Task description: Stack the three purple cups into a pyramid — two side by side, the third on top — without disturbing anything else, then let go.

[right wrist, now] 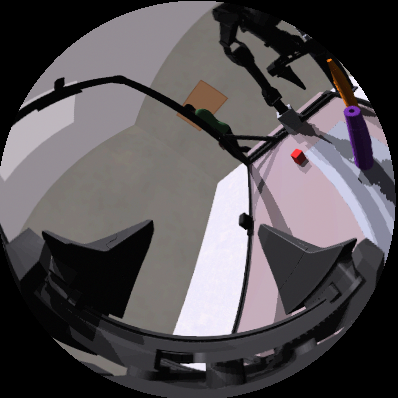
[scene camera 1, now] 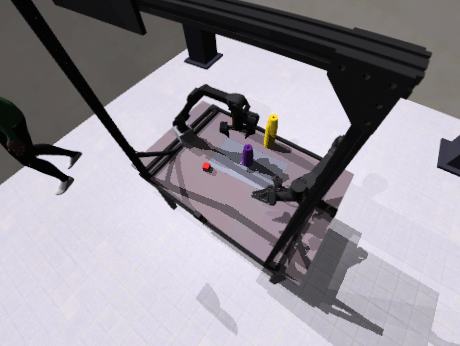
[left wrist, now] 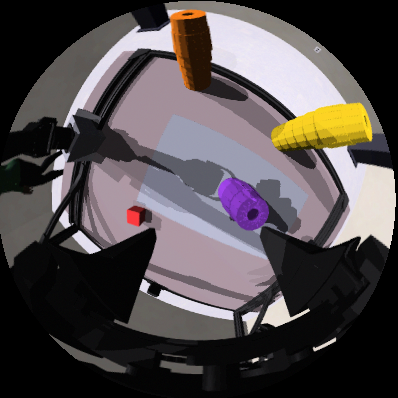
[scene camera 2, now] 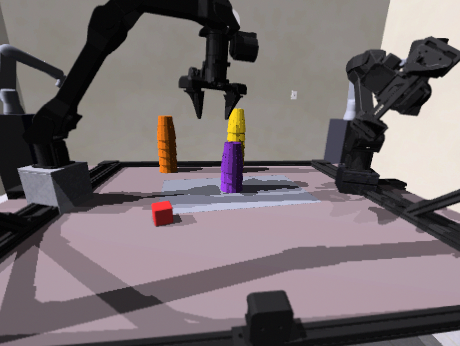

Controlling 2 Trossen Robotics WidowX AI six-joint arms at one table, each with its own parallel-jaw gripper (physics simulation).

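The purple cups show as one tall upright stack, standing on the blue-grey mat. Single cups are hard to tell apart. My left gripper is open and empty, pointing down above the table, higher than the purple stack and a little to its left in scene camera 2. My right gripper is open and empty, to the front right of the stack in scene camera 1; its fingers are hard to make out in scene camera 2.
A yellow cup stack stands behind the purple one. An orange stack stands at the back left, mostly hidden in scene camera 1. A red cube lies left of the mat's front.
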